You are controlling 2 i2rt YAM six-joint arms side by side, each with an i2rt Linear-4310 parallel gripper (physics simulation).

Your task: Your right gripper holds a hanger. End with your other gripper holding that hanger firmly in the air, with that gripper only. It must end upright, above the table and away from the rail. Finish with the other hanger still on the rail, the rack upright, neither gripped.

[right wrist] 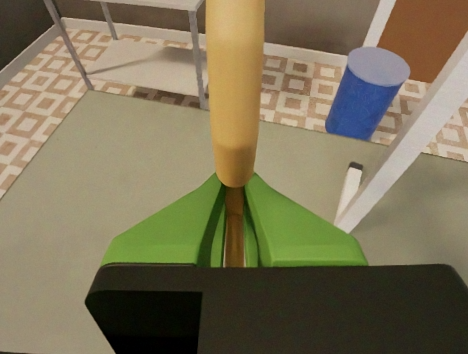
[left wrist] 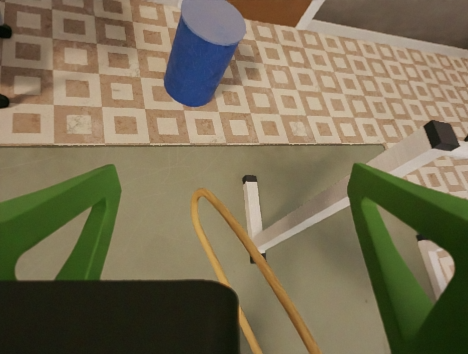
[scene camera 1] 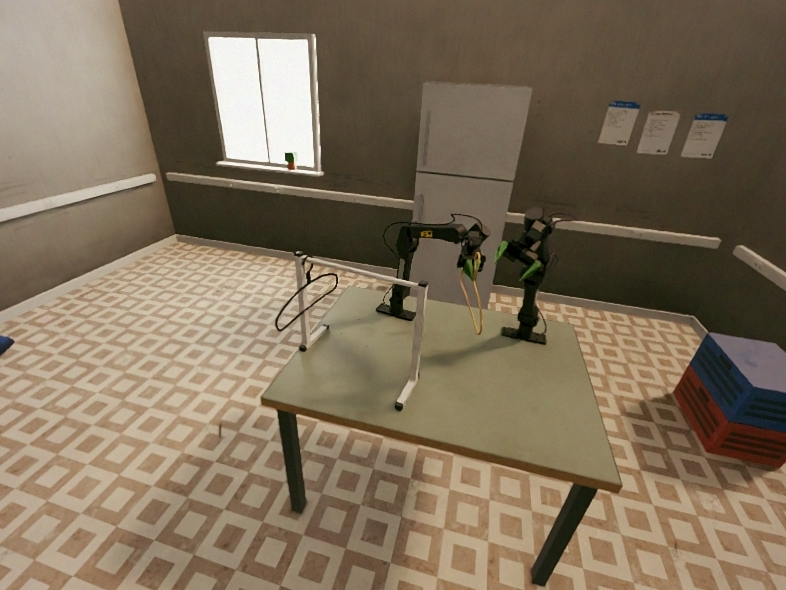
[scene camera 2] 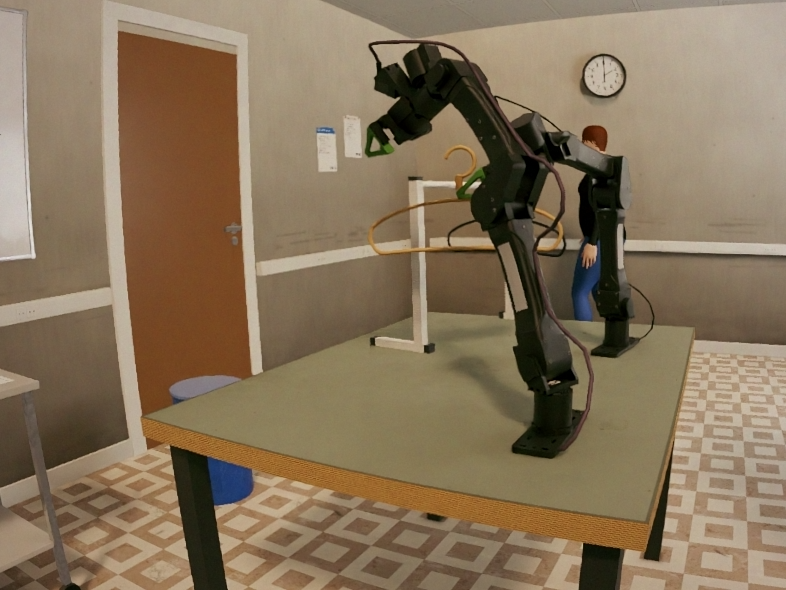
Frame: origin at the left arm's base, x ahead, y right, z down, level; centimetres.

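Where they show: left gripper, fingertip midpoint: (left wrist: 234, 176) (scene camera 1: 507, 272) (scene camera 2: 381, 146); right gripper, fingertip midpoint: (scene camera 1: 474, 280) (scene camera 2: 457, 195); left arm's base at its link origin: (scene camera 1: 523, 336) (scene camera 2: 552, 433); right arm's base at its link origin: (scene camera 1: 396, 312) (scene camera 2: 616, 348).
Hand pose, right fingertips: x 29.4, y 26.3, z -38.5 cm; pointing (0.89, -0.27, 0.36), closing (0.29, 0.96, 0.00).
Observation:
Each offset is from my right fingertips to the top centre of the thing. "spot": to the spot under its first point. Level surfaces: height alone.
The tan hanger {dx -0.9, dy +0.3, dz -10.7 cm} (scene camera 1: 478, 331) (scene camera 2: 406, 252) (left wrist: 276, 287) (right wrist: 234, 100) hangs upright in the air, hook up, clear of the rack. My right gripper (scene camera 1: 469, 269) (scene camera 2: 460, 190) (right wrist: 234, 177) is shut on its neck below the hook. My left gripper (scene camera 1: 509, 269) (scene camera 2: 371, 152) (left wrist: 234, 176) is wide open and empty; in scene camera 2 it is left of the hook. In the left wrist view one rounded hanger end shows beyond and between the fingers, apart from them. The black hanger {spot: dx +34.5, dy +62.3, dz +13.5 cm} (scene camera 1: 277, 325) (scene camera 2: 449, 236) hangs at the far end of the upright white rack {dx +16.0, dy +39.7, dz -5.2 cm} (scene camera 1: 419, 330) (scene camera 2: 419, 298) (left wrist: 310, 212) (right wrist: 410, 140).
The green-topped table {dz +38.5 cm} (scene camera 1: 507, 406) (scene camera 2: 355, 412) carries the rack and both arm bases. The near rack post stands beyond the tan hanger in the left wrist view. A blue bin (scene camera 2: 228, 476) (left wrist: 200, 65) (right wrist: 365, 95) stands on the floor past the table edge.

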